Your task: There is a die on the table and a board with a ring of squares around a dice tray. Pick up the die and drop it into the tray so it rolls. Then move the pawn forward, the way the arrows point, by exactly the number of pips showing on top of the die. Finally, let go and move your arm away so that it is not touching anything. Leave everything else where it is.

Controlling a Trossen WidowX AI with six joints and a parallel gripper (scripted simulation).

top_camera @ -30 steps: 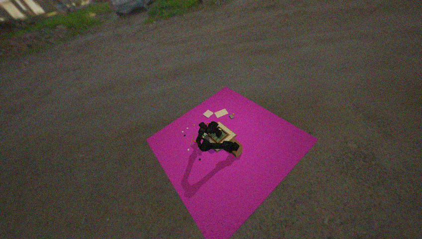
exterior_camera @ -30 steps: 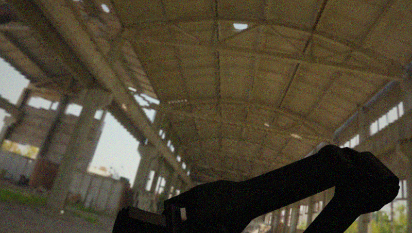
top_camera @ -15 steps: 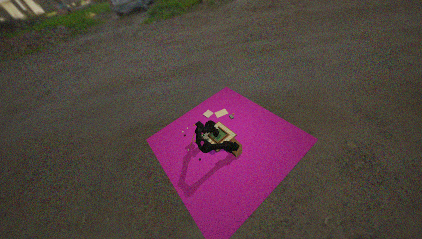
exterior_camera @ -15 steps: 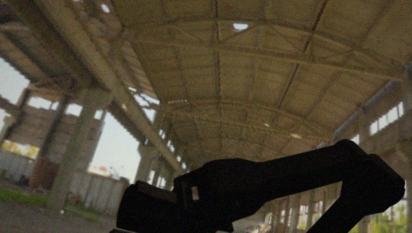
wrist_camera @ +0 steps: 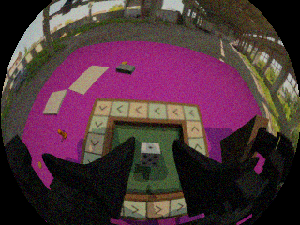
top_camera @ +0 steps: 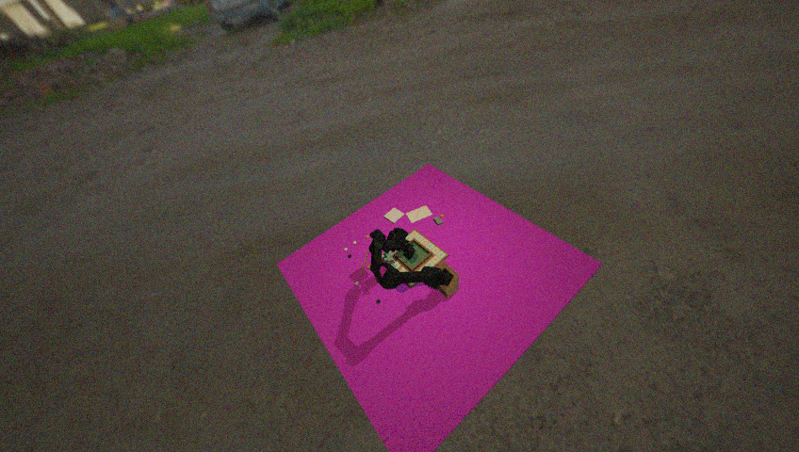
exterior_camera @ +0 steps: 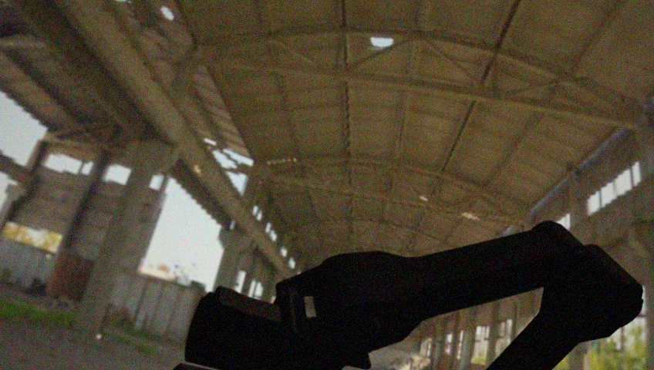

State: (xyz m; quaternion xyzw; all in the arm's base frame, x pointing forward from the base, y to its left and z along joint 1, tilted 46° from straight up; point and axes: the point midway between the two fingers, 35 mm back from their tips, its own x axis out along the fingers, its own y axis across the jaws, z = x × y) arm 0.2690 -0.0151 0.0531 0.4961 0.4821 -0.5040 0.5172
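My gripper tip is 30 mm above the white die. Round my gripper tip: dice tray: 110 mm below; small green piece: 120 mm to the left, 110 mm ahead, 90 mm below; thin stick: 240 mm to the left, 160 mm ahead, 120 mm below.
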